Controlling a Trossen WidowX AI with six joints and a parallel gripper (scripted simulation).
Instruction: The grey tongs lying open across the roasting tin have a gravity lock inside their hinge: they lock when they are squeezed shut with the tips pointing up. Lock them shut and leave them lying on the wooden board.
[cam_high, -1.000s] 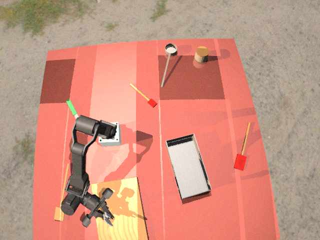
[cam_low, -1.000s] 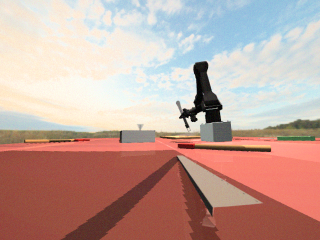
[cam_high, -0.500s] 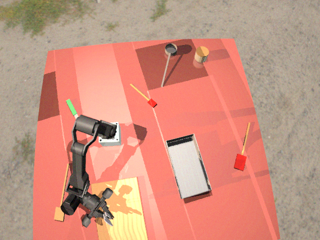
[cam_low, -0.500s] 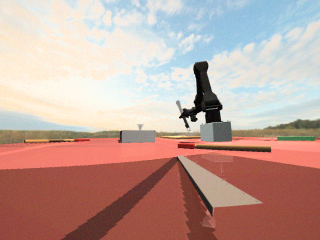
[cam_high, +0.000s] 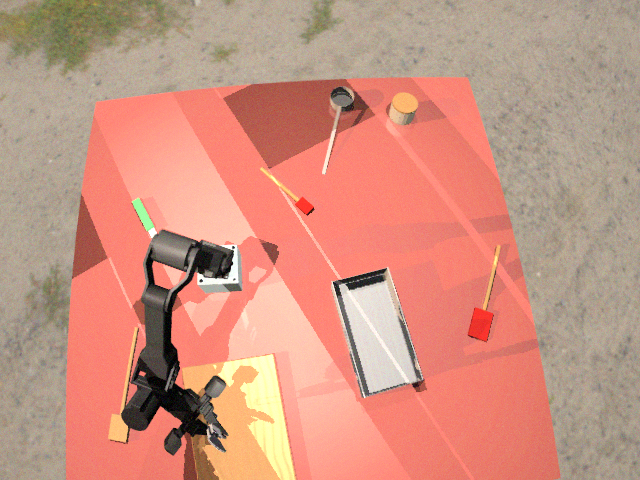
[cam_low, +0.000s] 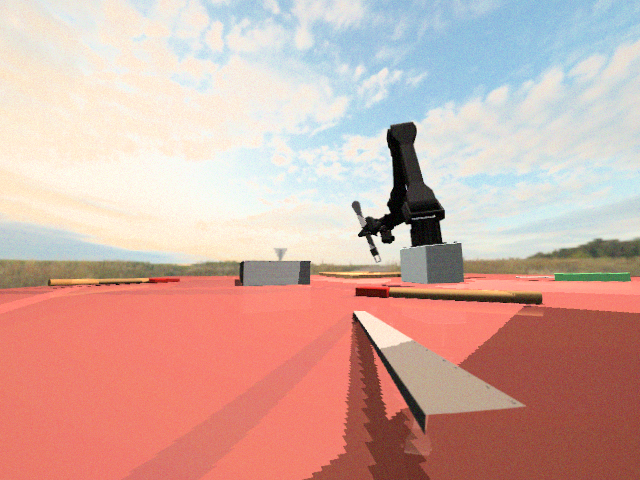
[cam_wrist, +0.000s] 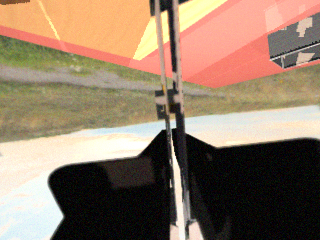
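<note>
The wooden board is 16 cm below my gripper tip. From my gripper tip the other things lie so: red spatula: 66 cm ahead, 35 cm to the left, 16 cm below; wooden cylinder: 45 cm ahead, 95 cm to the left, 14 cm below; roasting tin: 34 cm ahead, 26 cm to the left, 14 cm below.
</note>
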